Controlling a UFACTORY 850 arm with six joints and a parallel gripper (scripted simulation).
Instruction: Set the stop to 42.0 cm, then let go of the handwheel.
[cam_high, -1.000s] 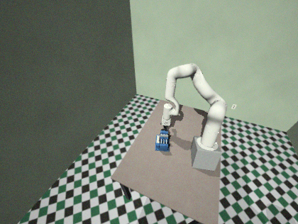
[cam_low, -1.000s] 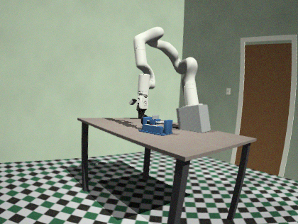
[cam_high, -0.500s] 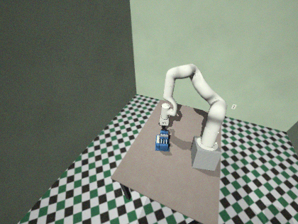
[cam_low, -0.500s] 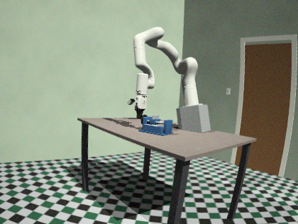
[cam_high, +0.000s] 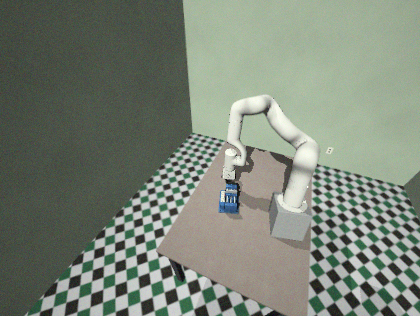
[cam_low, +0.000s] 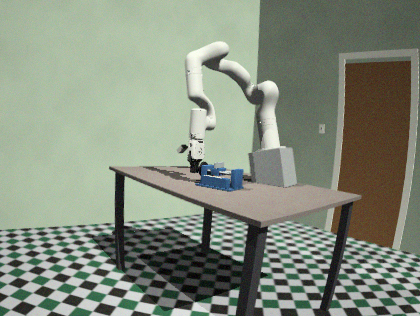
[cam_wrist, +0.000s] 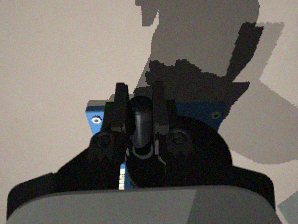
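The stop block is 12 cm to the left of my hand, 5 cm behind it and 2 cm above it.
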